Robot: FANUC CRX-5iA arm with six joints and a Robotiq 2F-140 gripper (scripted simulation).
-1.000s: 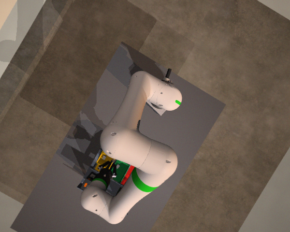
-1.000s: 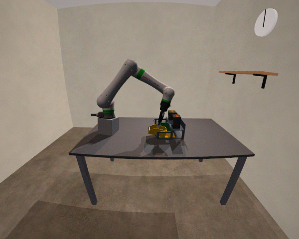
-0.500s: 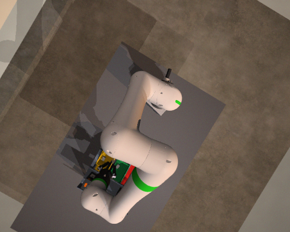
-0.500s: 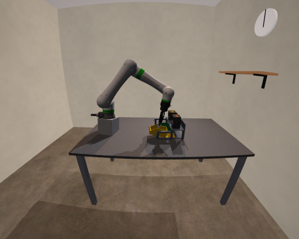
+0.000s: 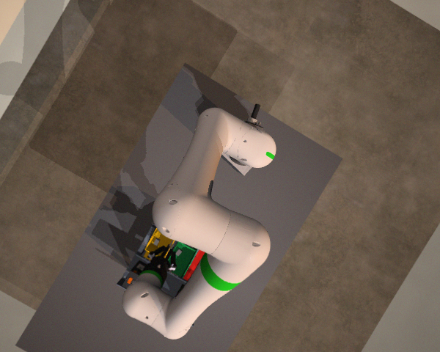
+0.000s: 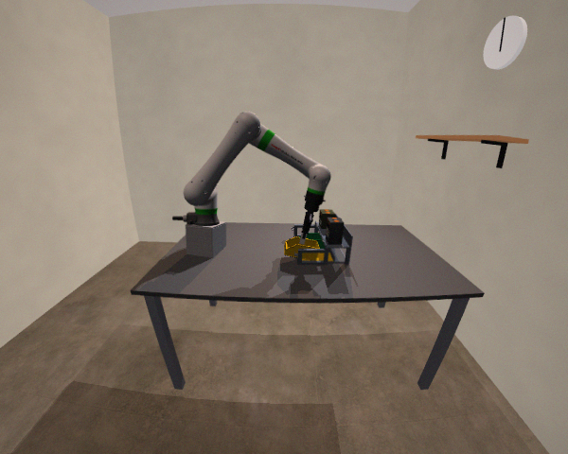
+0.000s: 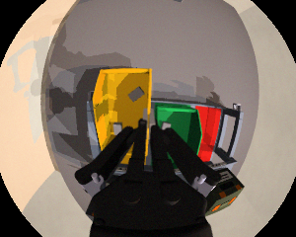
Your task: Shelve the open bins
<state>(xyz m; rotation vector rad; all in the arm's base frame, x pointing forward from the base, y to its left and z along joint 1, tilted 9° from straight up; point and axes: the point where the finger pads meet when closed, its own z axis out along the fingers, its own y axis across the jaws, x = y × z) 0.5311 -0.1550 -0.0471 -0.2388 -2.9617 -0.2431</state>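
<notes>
The yellow bin lies 50 mm to the right of my hand, 40 mm below it and 20 mm behind it. Round my hand: green bin (70 mm ahead, 60 mm to the left, 50 mm below); then yellow-marked place (90 mm below, 60 mm to the right, 60 mm ahead); then red mark (160 mm to the left, 90 mm below, 90 mm ahead).
</notes>
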